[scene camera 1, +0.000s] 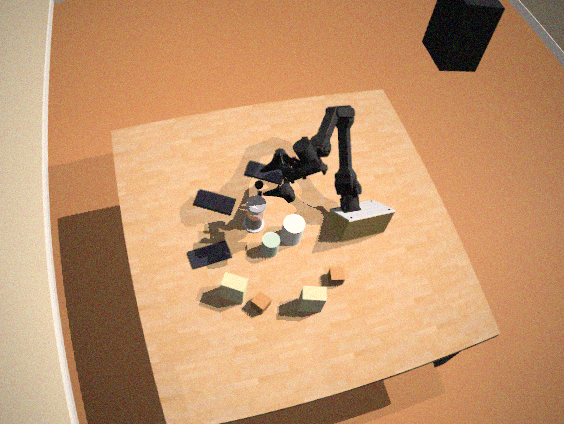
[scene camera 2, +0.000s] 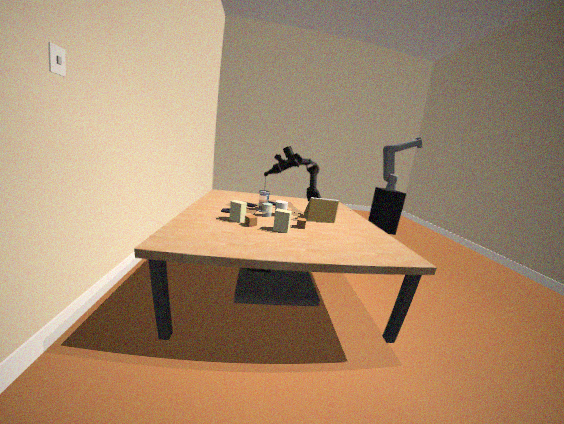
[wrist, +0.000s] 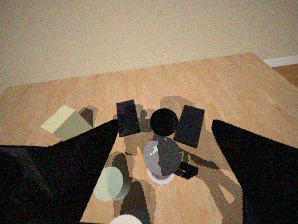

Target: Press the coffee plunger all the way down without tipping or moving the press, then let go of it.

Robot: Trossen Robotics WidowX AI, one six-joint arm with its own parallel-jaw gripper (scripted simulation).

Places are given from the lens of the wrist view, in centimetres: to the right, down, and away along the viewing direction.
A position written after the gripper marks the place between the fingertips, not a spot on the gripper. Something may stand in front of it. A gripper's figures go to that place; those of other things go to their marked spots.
gripper (wrist: 163, 123): 1, 1, 11
coffee press (wrist: 162, 156): 2, 8, 22
pale green cylinder (wrist: 113, 184): -8, 15, 25
The marked spots on the coffee press and the pale green cylinder are 13 cm apart.
